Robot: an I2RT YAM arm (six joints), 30 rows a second.
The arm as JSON. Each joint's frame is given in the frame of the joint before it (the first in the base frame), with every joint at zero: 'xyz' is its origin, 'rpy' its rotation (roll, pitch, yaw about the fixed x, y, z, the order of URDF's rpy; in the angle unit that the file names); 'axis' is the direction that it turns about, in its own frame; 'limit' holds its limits. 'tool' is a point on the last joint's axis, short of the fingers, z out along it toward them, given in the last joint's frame.
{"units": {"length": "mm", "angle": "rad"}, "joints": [
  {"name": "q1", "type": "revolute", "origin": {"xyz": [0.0, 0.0, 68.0], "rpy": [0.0, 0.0, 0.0]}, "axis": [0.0, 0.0, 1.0], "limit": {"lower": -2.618, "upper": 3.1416}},
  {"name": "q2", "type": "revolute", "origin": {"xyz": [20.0, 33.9, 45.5], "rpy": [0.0, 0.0, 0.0]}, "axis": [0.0, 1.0, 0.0], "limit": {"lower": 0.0, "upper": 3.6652}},
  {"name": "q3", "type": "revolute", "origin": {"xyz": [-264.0, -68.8, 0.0], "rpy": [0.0, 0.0, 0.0]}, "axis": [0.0, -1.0, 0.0], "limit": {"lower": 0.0, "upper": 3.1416}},
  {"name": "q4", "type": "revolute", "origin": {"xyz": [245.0, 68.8, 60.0], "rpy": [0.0, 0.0, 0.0]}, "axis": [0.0, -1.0, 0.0], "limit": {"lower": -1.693, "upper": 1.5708}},
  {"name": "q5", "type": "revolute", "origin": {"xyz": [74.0, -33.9, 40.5], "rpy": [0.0, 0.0, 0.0]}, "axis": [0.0, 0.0, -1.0], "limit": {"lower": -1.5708, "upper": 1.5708}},
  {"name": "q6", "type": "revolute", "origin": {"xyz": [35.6, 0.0, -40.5], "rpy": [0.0, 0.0, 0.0]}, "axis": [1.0, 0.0, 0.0], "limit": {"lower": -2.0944, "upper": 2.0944}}
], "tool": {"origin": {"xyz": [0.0, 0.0, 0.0], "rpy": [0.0, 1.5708, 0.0]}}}
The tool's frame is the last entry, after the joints.
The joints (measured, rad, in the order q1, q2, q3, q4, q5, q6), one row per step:
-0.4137, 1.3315, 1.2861, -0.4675, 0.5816, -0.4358
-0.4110, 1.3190, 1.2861, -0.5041, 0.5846, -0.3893
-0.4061, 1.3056, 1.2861, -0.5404, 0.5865, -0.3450
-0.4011, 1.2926, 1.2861, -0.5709, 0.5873, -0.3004
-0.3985, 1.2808, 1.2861, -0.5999, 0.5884, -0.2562
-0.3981, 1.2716, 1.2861, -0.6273, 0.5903, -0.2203
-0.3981, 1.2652, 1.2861, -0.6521, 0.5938, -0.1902
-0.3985, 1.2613, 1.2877, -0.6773, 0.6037, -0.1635
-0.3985, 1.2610, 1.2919, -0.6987, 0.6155, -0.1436
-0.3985, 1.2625, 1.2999, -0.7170, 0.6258, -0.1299
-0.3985, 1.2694, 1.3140, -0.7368, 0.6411, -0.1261
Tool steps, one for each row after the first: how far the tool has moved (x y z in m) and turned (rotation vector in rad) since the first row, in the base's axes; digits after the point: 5 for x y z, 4 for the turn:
-0.00437, 0.00268, 0.00015, 0.0288, -0.0142, -0.0193
-0.00871, 0.00603, 0.00055, 0.0562, -0.0278, -0.0353
-0.01271, 0.00924, 0.00130, 0.0818, -0.0465, -0.0508
-0.01672, 0.01169, 0.00185, 0.1067, -0.0651, -0.0693
-0.02038, 0.01328, 0.00186, 0.1275, -0.0760, -0.0875
-0.02336, 0.01443, 0.00141, 0.1445, -0.0820, -0.1052
-0.02603, 0.01512, 0.00092, 0.1563, -0.0832, -0.1272
-0.02767, 0.01544, 0.00076, 0.1627, -0.0814, -0.1470
-0.02870, 0.01555, 0.00164, 0.1655, -0.0797, -0.1623
-0.02872, 0.01508, 0.00314, 0.1612, -0.0688, -0.1770

